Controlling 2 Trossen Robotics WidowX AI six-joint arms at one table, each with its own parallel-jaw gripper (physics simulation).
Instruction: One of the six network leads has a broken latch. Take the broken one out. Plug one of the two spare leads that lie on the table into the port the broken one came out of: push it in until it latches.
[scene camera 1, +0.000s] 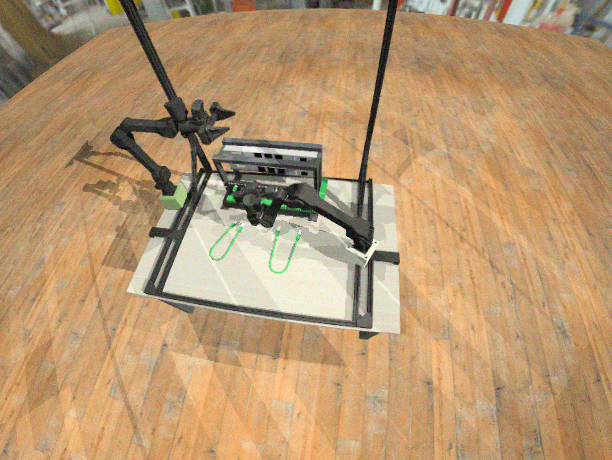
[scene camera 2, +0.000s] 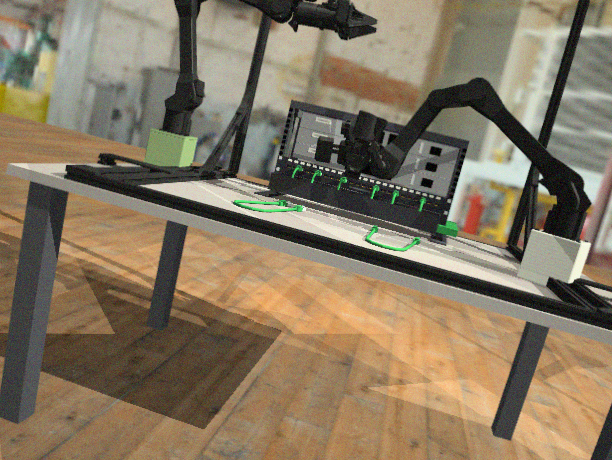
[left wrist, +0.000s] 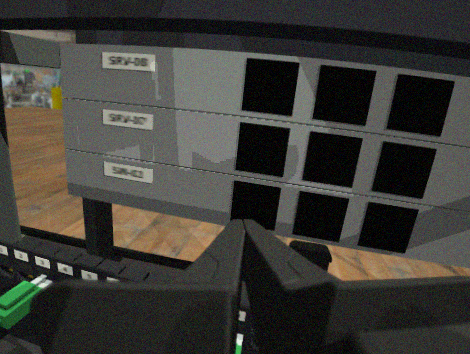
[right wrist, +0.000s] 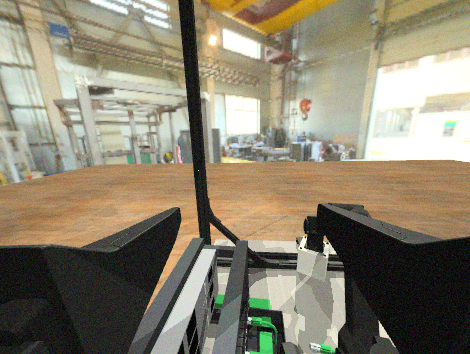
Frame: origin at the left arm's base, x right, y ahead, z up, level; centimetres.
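Seen in the pictures: left gripper, fingertip midpoint: (scene camera 1: 255, 180) (left wrist: 241, 229); right gripper, fingertip midpoint: (scene camera 1: 232, 120) (scene camera 2: 376, 26) (right wrist: 248, 211); left arm's base at its link origin: (scene camera 1: 362, 244) (scene camera 2: 561, 236) (right wrist: 314, 245); right arm's base at its link origin: (scene camera 1: 170, 190) (scene camera 2: 174, 133).
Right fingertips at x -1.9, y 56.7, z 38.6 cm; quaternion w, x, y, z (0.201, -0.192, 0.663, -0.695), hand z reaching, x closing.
Observation:
Pixels of each thing's top centre, then the offset from my right fingertips to it. "*": a spot on its surface instead.
- plug at a spot on its surface: (left wrist: 16, 302) * dx -4.7, dy +9.8, dz -39.6 cm
- rack at its top centre: (right wrist: 215, 348) (scene camera 2: 378, 120) (scene camera 1: 263, 158) dx +6.9, dy -3.2, dz -22.5 cm
Six green leads, among them one (scene camera 2: 342, 183) near the middle, sit in a row along the dark patch panel (scene camera 2: 350, 198) (left wrist: 65, 269). Which latch is broken cannot be told. One plug (left wrist: 16, 302) shows at the lower left in the left wrist view. Two looped spare leads lie on the table: one (scene camera 1: 216, 259) (scene camera 2: 272, 210) at the left, one (scene camera 1: 278, 272) (scene camera 2: 392, 249) further right. My left gripper (left wrist: 241, 229) is shut and empty, above the panel and before the rack; its tips are hidden in the scene views. My right gripper (scene camera 1: 231, 121) (scene camera 2: 375, 25) (right wrist: 248, 211) is open and empty, high above the table.
The rack (scene camera 1: 272, 144) (scene camera 2: 320, 108) stands behind the panel, its units labelled and pierced by square openings. A green block (scene camera 1: 324, 187) (scene camera 2: 447, 229) sits at the rack's right end. Black posts rise at both sides. The right arm's pale green base (scene camera 1: 173, 197) (scene camera 2: 171, 148) stands at the left.

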